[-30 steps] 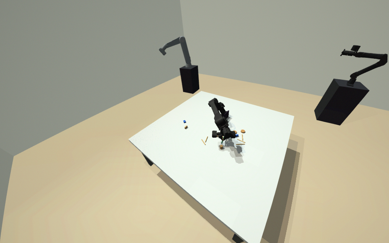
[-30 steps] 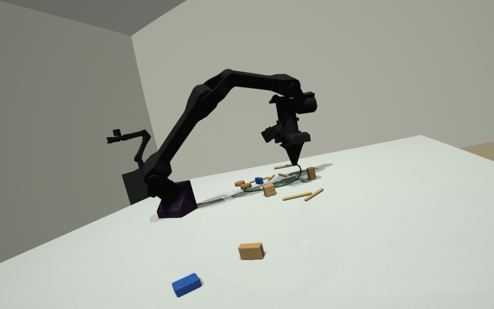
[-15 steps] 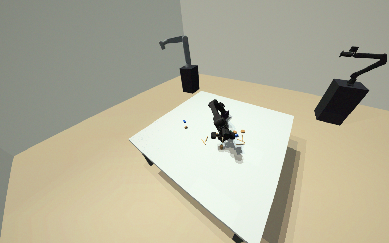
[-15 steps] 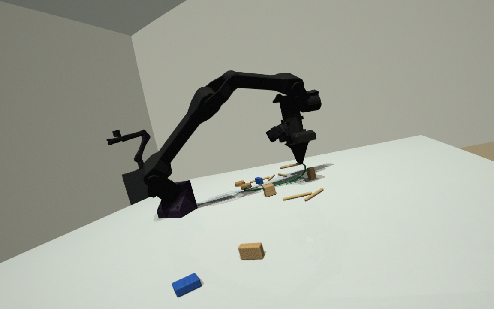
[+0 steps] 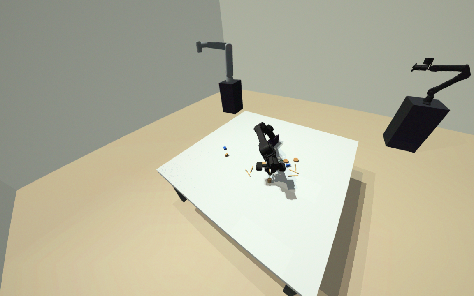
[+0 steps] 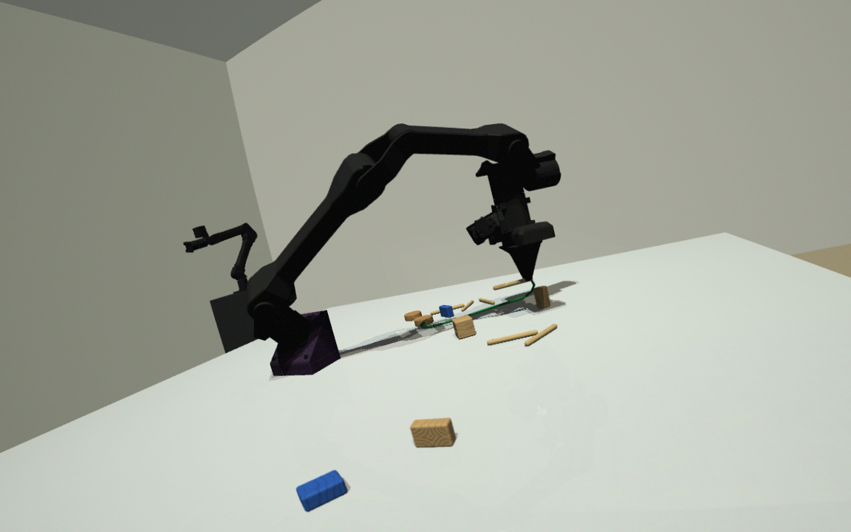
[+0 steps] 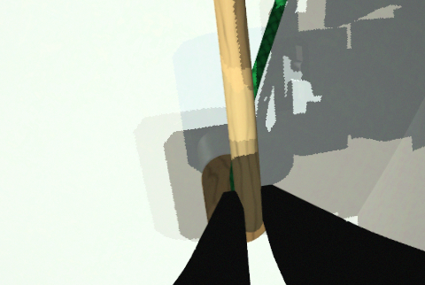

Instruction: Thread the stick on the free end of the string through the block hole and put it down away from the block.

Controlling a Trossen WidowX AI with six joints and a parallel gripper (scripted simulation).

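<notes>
My gripper tip is 40 mm above the wooden cylinder, 20 mm short of it and 10 mm to the right of it. The rest, counted from my gripper tip: small wooden cube: 110 mm behind, 90 mm to the right, 40 mm below; then thin wooden stick: 10 mm to the right, 10 mm behind.
</notes>
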